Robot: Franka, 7 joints.
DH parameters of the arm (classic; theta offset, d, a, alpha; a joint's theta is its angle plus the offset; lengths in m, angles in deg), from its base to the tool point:
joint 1: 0 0.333 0 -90
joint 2: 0 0 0 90
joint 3: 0 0.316 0.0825 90
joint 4: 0 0 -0.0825 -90
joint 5: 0 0.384 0 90
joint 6: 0 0 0.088 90
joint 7: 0 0.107 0 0
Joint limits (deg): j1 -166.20..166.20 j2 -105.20..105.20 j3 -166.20..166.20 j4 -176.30..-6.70 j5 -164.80..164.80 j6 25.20..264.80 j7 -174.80..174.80
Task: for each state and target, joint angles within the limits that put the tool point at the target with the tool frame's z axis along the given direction. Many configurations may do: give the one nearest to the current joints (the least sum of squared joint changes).
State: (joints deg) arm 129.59 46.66 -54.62 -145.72 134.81 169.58 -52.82
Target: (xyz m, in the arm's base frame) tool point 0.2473 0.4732 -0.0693 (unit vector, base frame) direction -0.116 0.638 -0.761
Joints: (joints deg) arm 102.96 73.18 -36.55 -106.28 138.79 127.69 -52.82
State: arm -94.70 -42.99 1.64 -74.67 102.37 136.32 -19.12
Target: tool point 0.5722 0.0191 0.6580 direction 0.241 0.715 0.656
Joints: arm -51.46 -2.19 44.34 -109.52 133.67 86.26 -19.12
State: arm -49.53 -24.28 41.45 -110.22 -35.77 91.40 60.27
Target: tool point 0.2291 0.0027 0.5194 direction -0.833 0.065 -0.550
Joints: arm -46.48 -46.40 34.46 -136.19 0.55 42.17 60.27
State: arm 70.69 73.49 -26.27 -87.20 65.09 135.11 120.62
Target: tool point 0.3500 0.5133 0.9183 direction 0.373 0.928 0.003
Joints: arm 73.91 29.47 -39.10 -33.59 53.93 144.73 120.62
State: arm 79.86 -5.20 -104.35 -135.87 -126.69 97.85 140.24
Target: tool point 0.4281 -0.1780 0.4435 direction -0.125 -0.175 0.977
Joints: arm 61.50 38.70 -77.67 -137.48 -110.62 53.63 140.24
